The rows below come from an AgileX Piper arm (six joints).
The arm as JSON. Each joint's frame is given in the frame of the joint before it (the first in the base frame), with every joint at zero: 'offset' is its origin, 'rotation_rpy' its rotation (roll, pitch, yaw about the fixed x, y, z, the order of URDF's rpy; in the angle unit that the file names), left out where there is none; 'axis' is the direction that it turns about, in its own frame. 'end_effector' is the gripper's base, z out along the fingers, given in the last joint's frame.
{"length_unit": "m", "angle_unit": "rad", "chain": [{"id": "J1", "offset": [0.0, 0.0, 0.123], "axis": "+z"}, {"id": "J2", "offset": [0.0, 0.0, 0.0], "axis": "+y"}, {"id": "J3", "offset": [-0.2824, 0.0, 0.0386], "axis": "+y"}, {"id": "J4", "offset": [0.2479, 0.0, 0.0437], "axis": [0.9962, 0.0, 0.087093]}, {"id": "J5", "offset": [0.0, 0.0, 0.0], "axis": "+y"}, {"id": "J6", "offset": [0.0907, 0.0, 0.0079], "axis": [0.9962, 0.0, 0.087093]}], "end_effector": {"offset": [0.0, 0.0, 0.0], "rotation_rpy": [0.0, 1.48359, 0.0]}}
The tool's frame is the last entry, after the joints.
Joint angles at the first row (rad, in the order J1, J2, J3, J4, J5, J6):
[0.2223 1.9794 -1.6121 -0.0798 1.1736 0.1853]
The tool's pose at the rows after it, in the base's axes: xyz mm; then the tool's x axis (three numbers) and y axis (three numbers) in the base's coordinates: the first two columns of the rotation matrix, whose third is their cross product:
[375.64 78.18 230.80 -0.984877 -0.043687 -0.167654 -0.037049 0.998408 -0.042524]
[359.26 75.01 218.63 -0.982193 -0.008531 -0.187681 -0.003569 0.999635 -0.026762]
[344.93 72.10 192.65 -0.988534 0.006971 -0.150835 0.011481 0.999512 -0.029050]
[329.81 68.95 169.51 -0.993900 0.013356 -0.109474 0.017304 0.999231 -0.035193]
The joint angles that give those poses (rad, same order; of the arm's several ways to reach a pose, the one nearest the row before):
[0.2223 1.8874 -1.4769 -0.0814 1.0905 0.2136]
[0.2223 1.8361 -1.3491 -0.0793 0.9936 0.2536]
[0.2223 1.8314 -1.2340 -0.0791 0.9213 0.2750]
[0.2223 1.8314 -1.1328 -0.0791 0.8625 0.2862]

